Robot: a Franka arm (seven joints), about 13 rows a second.
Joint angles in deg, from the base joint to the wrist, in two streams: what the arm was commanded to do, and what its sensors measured. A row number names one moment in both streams.
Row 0, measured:
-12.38 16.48 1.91 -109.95 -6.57 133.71 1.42
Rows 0 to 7, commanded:
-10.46 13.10 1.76 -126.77 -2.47 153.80 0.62
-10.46 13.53 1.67 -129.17 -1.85 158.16 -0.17
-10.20 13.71 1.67 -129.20 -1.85 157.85 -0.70
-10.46 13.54 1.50 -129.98 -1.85 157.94 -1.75
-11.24 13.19 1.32 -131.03 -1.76 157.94 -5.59
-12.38 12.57 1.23 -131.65 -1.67 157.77 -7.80
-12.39 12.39 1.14 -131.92 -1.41 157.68 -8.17
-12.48 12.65 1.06 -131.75 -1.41 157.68 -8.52
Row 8, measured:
-12.13 14.81 1.15 -129.79 -3.19 157.54 -5.81
